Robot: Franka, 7 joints.
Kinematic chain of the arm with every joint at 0, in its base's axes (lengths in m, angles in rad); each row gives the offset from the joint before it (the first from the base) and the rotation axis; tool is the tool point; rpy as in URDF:
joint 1: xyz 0 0 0.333 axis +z
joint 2: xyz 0 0 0 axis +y
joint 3: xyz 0 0 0.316 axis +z
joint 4: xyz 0.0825 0 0 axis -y
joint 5: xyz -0.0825 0 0.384 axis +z
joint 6: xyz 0 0 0 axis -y
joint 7: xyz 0.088 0 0 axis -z
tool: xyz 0 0 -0.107 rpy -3.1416 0 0
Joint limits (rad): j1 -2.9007..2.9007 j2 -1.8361..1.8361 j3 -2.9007..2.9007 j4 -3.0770..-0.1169 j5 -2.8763..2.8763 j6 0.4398..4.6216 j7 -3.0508..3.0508
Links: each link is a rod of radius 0.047 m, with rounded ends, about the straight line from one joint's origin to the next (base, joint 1, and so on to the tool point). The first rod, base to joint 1, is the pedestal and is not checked.
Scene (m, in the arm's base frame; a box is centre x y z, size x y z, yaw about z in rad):
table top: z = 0
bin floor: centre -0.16 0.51 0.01 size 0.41 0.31 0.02 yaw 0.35
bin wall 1: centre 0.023 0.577 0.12 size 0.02 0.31 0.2 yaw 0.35
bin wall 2: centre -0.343 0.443 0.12 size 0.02 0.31 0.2 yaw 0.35
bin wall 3: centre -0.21 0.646 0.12 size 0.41 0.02 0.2 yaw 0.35
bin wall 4: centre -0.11 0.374 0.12 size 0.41 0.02 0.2 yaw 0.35
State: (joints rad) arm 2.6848 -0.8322 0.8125 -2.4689 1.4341 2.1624 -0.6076
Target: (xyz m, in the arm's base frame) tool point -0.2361 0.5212 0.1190
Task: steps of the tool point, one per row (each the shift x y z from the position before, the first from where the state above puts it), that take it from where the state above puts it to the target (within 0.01 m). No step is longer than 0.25 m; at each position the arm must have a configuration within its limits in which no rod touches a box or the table.
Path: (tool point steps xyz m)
1: -0.0833 0.1714 0.0184
2: -0.0172 0.2109 -0.0243
3: 0.0710 0.2085 -0.0654
4: 0.1566 0.1580 -0.0940
5: -0.0046 0.0115 -0.1163
6: 0.0046 -0.0115 -0.1206

